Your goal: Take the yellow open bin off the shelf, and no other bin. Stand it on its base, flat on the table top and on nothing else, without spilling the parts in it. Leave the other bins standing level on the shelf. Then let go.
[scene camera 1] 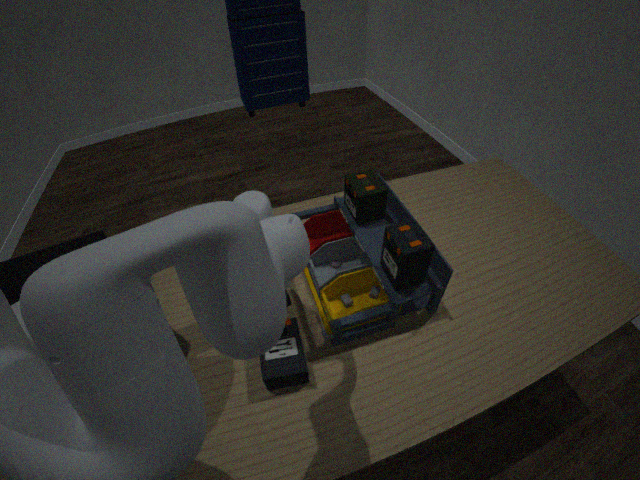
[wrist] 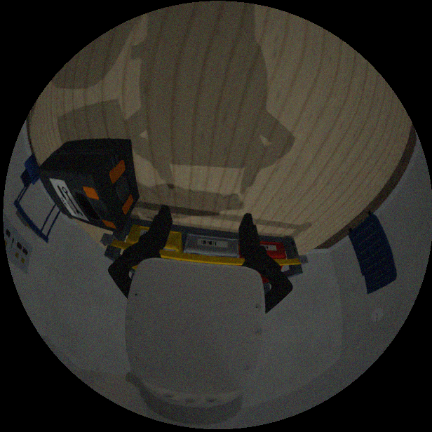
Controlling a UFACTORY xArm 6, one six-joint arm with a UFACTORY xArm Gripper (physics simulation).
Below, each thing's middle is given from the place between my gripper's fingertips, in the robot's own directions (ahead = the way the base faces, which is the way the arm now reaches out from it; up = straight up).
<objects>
Now: the black tool case (scene camera 1: 284, 365) 160 mm to the right of my hand and 40 mm behind it. From my hand the other things lie so: yellow open bin (scene camera 1: 358, 284) (170 mm ahead, 90 mm to the right, 10 mm above); yellow bar (wrist: 170, 254) (80 mm ahead, 30 mm above, 20 mm to the left); grey bin (wrist: 202, 244) (170 mm ahead, 20 mm to the left, 10 mm above).
</objects>
